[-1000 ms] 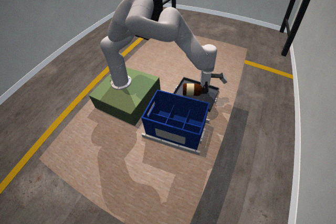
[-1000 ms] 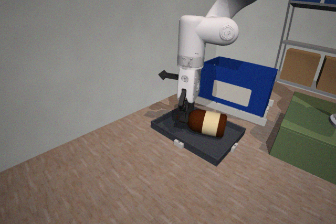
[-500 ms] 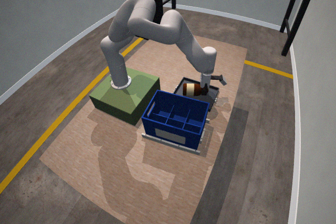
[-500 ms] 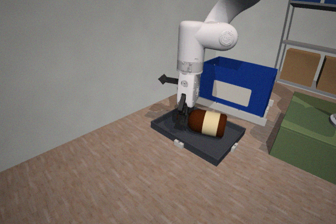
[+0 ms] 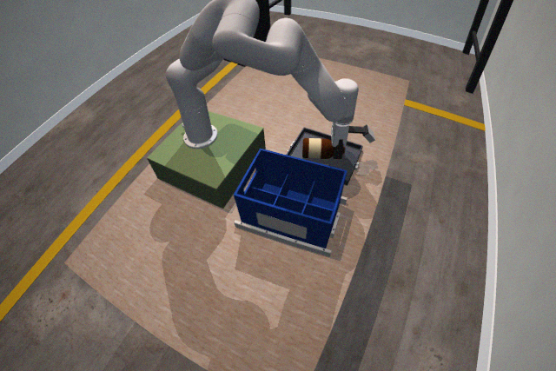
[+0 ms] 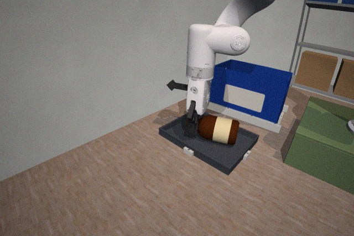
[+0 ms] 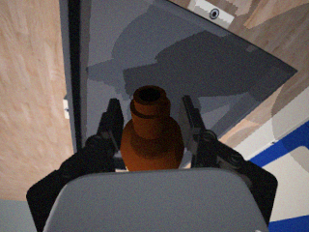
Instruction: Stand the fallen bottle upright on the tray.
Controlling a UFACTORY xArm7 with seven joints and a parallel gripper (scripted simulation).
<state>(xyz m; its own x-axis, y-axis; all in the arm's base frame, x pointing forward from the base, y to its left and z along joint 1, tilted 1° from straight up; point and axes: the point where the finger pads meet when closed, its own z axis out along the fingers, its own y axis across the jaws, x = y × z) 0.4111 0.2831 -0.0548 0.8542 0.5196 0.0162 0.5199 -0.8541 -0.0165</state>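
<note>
Now: hand 40 mm past the brown bottle and 30 mm to the left of it. From my hand the other things lie so: dark grey tray: 40 mm behind, 20 mm to the right, 30 mm below; blue crate: 10 mm ahead, 300 mm to the right, 40 mm above.
</note>
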